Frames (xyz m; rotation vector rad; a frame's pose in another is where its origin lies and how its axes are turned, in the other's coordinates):
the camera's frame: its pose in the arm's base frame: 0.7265 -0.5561 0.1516 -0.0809 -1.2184 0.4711
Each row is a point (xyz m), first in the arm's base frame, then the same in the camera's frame.
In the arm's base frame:
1: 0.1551 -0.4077 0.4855
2: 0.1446 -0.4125 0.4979
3: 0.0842 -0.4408 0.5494
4: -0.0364 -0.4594 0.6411
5: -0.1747 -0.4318 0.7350
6: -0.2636 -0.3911 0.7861
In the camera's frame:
1: 0.2030 0.2052 0.6137
2: 0.2094 0.2002 0.6287
3: 0.2280 0.1773 0.7076
4: 0.2701 0.1691 0.8541
5: 0.3275 0.2072 1.0088
6: 0.3652 0.2553 1.1007

